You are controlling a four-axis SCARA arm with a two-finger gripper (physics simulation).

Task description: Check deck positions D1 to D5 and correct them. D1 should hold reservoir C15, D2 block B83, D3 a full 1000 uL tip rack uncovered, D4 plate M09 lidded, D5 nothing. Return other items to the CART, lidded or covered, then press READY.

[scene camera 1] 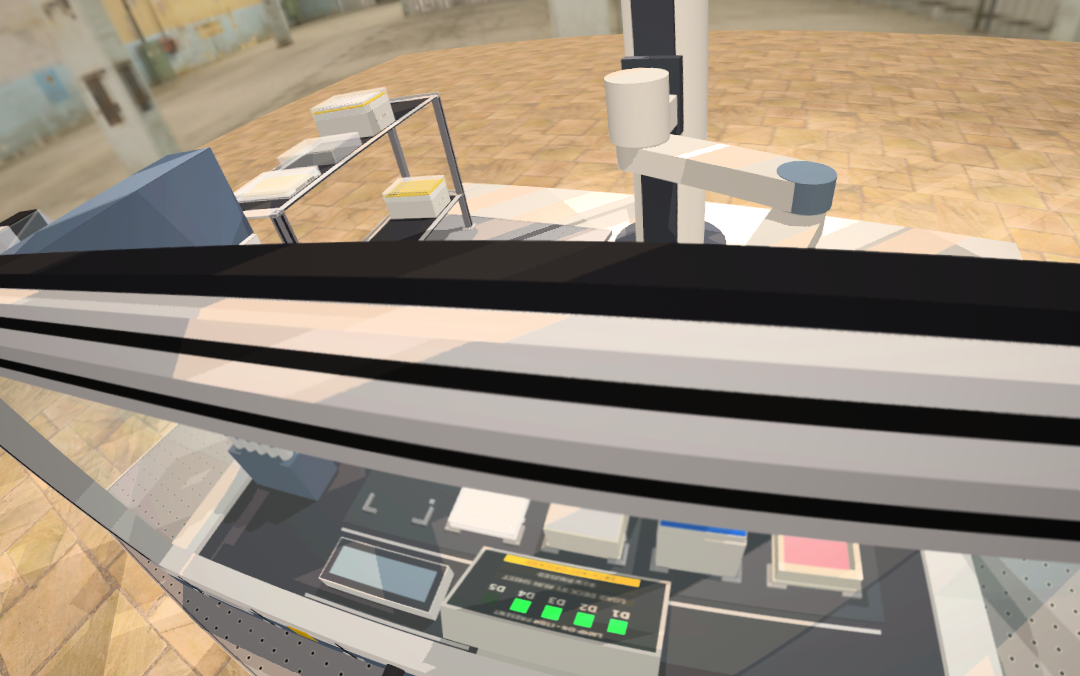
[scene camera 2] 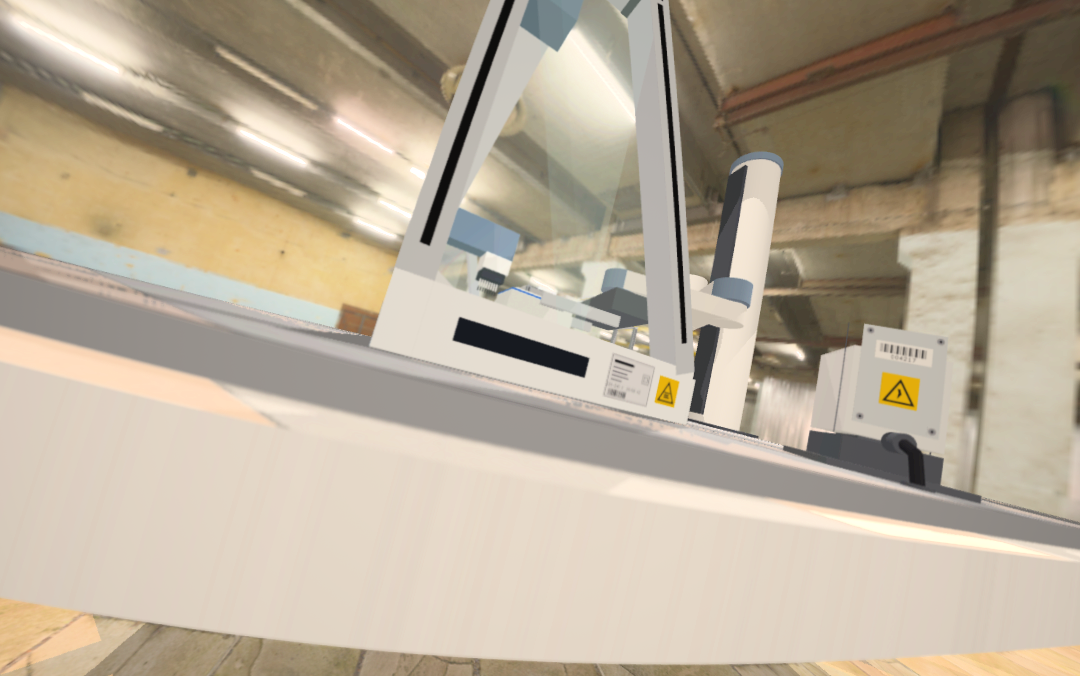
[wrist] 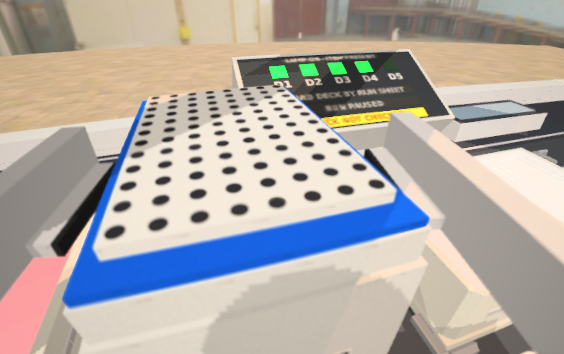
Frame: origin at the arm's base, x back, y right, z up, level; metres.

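Seen in the pictures: gripper, fingertip midpoint: [scene camera 2: 533, 302] [wrist: 243, 141].
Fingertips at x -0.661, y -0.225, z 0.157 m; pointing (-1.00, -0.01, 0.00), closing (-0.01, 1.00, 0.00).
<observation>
A point is followed by its place in that frame.
A tip rack with a blue rim and rows of dark holes [wrist: 240, 165] @[x -0.631, y -0.225, z 0.164 m] [scene camera 1: 699, 551] @[x -0.723, y -0.243, z 0.119 m] stands at D2. My gripper [wrist: 243, 141] @[x -0.661, y -0.225, z 0.157 m] is open in the wrist view, its fingers on either side of the rack and nothing held. A pink-filled reservoir [wrist: 27, 300] @[x -0.650, y -0.345, z 0.078 m] [scene camera 1: 816, 554] @[x -0.661, y -0.361, z 0.071 m] sits at D1. A pale box [scene camera 1: 585, 532] [wrist: 450, 290] is at D3. A white plate [scene camera 1: 488, 512] [wrist: 525, 172] is at D4; its lid state is unclear. D5 shows bare corner brackets and an unlit lamp. The status panel [scene camera 1: 541, 585] [wrist: 350, 92] @[x -0.814, y -0.133, z 0.130 m] lights D1 to D4. The READY button cannot be made out.
The cart [scene camera 1: 452, 159] @[x -0.037, y 0.521, z 0.206 m] carries a yellow-edged box [scene camera 1: 352, 113] @[x -0.294, y 0.514, z 0.411 m], a clear-topped item [scene camera 1: 318, 149] @[x -0.410, y 0.495, z 0.388 m] and a pale plate [scene camera 1: 278, 184] @[x -0.528, y 0.467, z 0.379 m] on top, and a yellow-topped rack [scene camera 1: 416, 197] @[x -0.169, y 0.545, z 0.168 m] below. A large frame bar [scene camera 1: 557, 350] @[x -0.872, y -0.213, z 0.517 m] crosses scene camera 1 and hides the gripper. A small display [scene camera 1: 386, 569] stands beside the panel.
</observation>
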